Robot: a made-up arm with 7 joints. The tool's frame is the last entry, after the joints.
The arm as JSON. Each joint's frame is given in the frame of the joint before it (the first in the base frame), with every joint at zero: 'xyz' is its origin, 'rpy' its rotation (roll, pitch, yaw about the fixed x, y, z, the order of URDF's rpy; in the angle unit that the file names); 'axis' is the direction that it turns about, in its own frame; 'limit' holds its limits. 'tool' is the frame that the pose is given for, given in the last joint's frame.
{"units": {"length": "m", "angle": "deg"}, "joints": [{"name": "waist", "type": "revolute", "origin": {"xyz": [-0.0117, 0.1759, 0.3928], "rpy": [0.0, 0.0, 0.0]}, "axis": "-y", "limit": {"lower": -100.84, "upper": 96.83}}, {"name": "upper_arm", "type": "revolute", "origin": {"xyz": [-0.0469, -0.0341, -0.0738], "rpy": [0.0, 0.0, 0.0]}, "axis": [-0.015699, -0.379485, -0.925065], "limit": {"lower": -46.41, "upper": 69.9}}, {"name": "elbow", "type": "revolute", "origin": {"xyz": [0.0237, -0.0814, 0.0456], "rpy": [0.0, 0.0, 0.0]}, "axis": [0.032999, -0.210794, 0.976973], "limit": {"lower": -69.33, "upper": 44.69}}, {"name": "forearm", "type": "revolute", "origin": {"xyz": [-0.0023, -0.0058, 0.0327], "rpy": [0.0, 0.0, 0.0]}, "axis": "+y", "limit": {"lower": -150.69, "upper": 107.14}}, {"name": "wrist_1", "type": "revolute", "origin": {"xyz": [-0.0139, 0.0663, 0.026], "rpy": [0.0, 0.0, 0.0]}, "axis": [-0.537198, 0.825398, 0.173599], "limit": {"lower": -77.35, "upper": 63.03}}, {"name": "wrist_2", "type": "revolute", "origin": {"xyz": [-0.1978, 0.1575, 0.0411], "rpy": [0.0, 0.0, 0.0]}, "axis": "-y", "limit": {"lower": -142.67, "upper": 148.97}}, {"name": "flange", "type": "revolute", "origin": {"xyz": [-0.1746, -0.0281, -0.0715], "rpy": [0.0, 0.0, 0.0]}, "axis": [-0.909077, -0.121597, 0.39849], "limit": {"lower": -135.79, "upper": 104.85}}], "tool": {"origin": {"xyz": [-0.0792, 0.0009, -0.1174], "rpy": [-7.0, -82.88, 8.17]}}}
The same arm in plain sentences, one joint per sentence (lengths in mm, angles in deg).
The arm has seven revolute joints in a row. What follows holds with every joint at zero, and every direction is one of the base frame's.
The first joint lies 11.7 mm along -x and 175.9 mm along +y and 392.8 mm along +z from the base frame's origin and rotates about -y, from -100.84 to 96.83 deg.
The second joint lies 46.9 mm along -x and 34.1 mm along -y and 73.8 mm along -z from the first joint and rotates about the direction (-0.015699, -0.379485, -0.925065), from -46.41 to 69.90 deg.
The third joint lies 23.7 mm along +x and 81.4 mm along -y and 45.6 mm along +z from the second joint and rotates about the direction (0.032999, -0.210794, 0.976973), from -69.33 to 44.69 deg.
The fourth joint lies 2.3 mm along -x and 5.8 mm along -y and 32.7 mm along +z from the third joint and rotates about +y, from -150.69 to 107.14 deg.
The fifth joint lies 13.9 mm along -x and 66.3 mm along +y and 26.0 mm along +z from the fourth joint and rotates about the direction (-0.537198, 0.825398, 0.173599), from -77.35 to 63.03 deg.
The sixth joint lies 197.8 mm along -x and 157.5 mm along +y and 41.1 mm along +z from the fifth joint and rotates about -y, from -142.67 to 148.97 deg.
The seventh joint lies 174.6 mm along -x and 28.1 mm along -y and 71.5 mm along -z from the sixth joint and rotates about the direction (-0.909077, -0.121597, 0.39849), from -135.79 to 104.85 deg.
The tool frame, which is the frame that the pose is given for, lies 79.2 mm along -x and 0.9 mm along +y and 117.4 mm along -z from the seventh joint; its axes are the base frame's turned by roll -7.00, pitch -82.88 and yaw 8.17 deg (as in URDF: about the fixed x, then y, then z).

